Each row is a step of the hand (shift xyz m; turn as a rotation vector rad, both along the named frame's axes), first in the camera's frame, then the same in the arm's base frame.
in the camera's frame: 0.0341 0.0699 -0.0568 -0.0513 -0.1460 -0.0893
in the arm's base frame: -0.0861 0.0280 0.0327 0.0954 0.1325 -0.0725
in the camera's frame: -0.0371 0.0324 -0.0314 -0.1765 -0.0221 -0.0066
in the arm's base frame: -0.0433 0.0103 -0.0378 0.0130 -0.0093 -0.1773
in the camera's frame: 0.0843 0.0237 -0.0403 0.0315 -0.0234 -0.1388
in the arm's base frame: -0.0360 0.0385 0.0807 -0.0346 0.1394 0.0134
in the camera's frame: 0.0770 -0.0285 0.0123 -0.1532 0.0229 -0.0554
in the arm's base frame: 0.0330 0.0108 0.0754 -0.0474 0.0200 -0.1563
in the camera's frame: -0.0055 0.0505 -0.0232 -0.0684 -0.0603 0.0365
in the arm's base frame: -0.0557 0.0000 -0.0041 0.0682 -0.0182 -0.0683
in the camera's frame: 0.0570 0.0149 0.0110 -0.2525 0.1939 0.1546
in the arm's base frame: -0.0077 -0.0081 0.0589 -0.1201 -0.2524 -0.2171
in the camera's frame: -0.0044 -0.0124 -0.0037 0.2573 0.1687 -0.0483
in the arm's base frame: 0.0097 0.0077 -0.0058 -0.1672 0.0112 0.2625
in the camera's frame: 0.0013 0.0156 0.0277 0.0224 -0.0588 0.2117
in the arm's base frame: -0.0029 -0.0312 0.0057 0.1407 -0.1650 0.0418
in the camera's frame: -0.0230 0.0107 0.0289 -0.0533 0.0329 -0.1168
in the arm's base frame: 0.0015 -0.0336 -0.0186 -0.0791 0.0852 -0.0636
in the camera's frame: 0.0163 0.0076 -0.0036 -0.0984 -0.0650 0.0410
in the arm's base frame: -0.0080 0.0024 0.0163 0.0736 -0.0245 -0.0979
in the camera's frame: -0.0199 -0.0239 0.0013 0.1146 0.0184 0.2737
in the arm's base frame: 0.0218 0.0057 -0.0214 0.0979 -0.2395 0.1463
